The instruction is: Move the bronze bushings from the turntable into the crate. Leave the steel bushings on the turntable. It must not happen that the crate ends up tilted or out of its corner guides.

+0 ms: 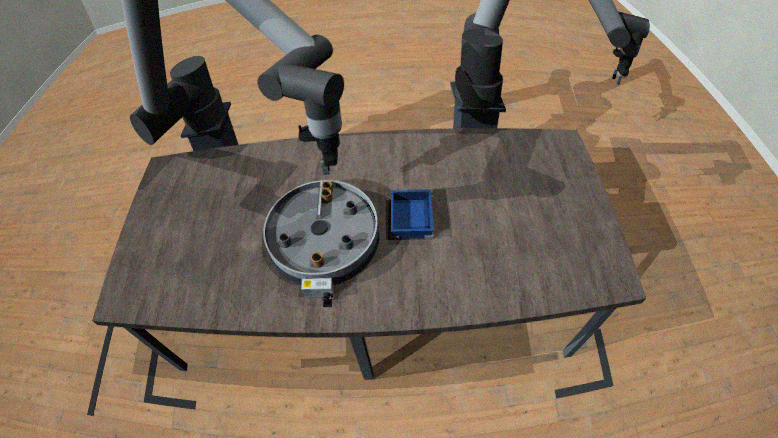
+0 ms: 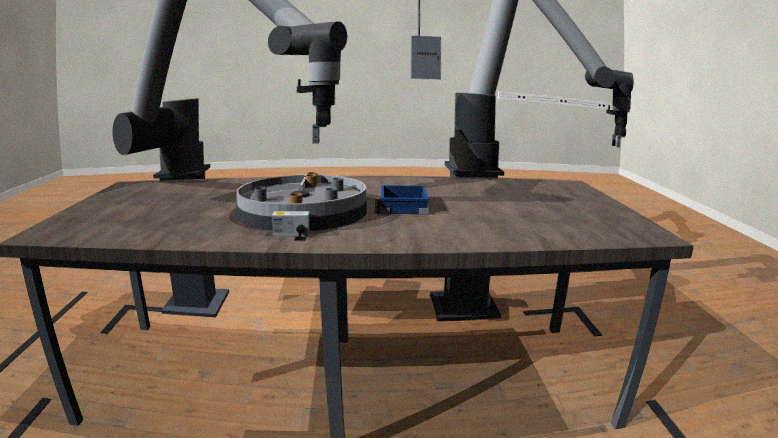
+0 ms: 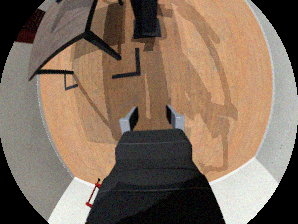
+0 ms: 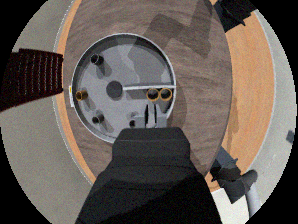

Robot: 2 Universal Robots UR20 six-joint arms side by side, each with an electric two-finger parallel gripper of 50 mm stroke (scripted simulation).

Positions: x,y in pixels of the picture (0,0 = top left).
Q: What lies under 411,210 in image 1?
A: A blue crate.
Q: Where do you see a blue crate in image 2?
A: At 401,199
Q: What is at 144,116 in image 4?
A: My right gripper.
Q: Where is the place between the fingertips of my right gripper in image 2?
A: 315,143
